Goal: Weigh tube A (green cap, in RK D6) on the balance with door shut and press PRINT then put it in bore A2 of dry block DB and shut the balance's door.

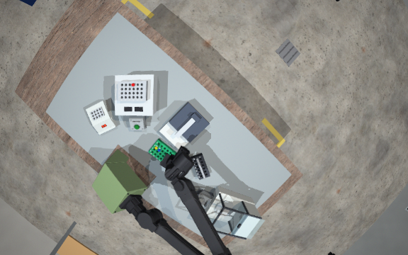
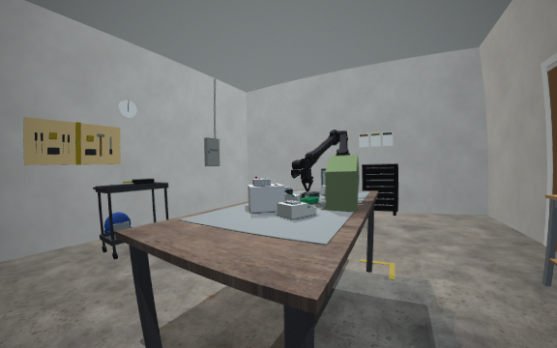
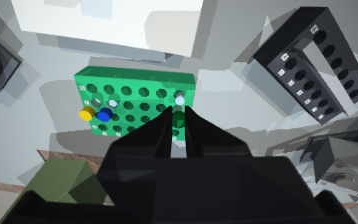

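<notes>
The green tube rack RK is 4 cm behind my hand, 4 cm to the left of it and 6 cm below it. Round my hand: magnet block MG (5 cm ahead, 15 cm to the right, 5 cm below); green-capped tube (2 cm below); white print key (8 cm behind, 28 cm to the right).
</notes>
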